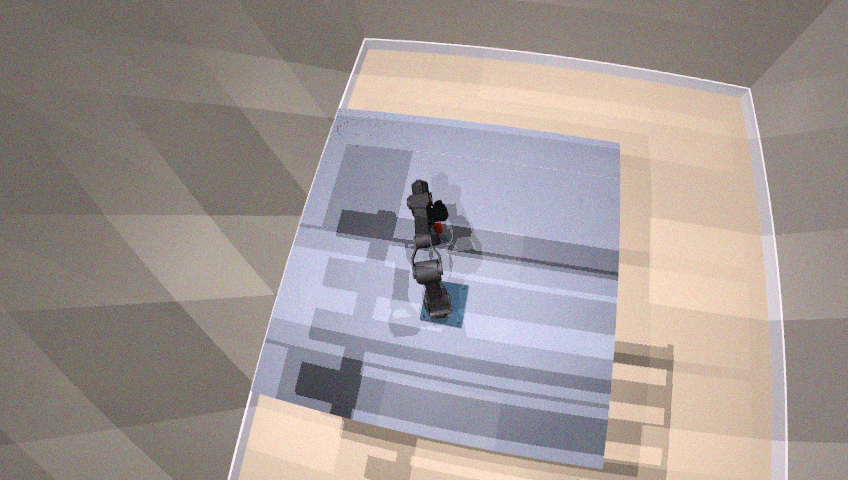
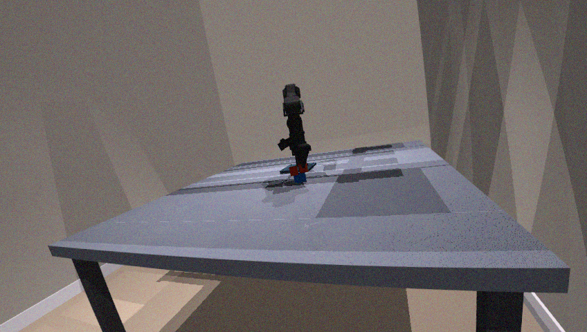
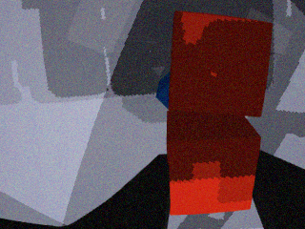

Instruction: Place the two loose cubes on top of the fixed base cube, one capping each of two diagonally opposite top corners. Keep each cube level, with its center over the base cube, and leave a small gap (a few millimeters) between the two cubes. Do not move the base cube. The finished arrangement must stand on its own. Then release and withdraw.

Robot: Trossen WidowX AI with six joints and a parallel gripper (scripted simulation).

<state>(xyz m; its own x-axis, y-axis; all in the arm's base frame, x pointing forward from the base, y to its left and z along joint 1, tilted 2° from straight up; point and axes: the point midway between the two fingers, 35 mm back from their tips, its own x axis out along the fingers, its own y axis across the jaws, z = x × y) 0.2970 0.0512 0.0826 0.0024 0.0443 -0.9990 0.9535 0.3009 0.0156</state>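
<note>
My gripper tip is 2 cm to the left of the blue cube and 4 cm above it.
</note>
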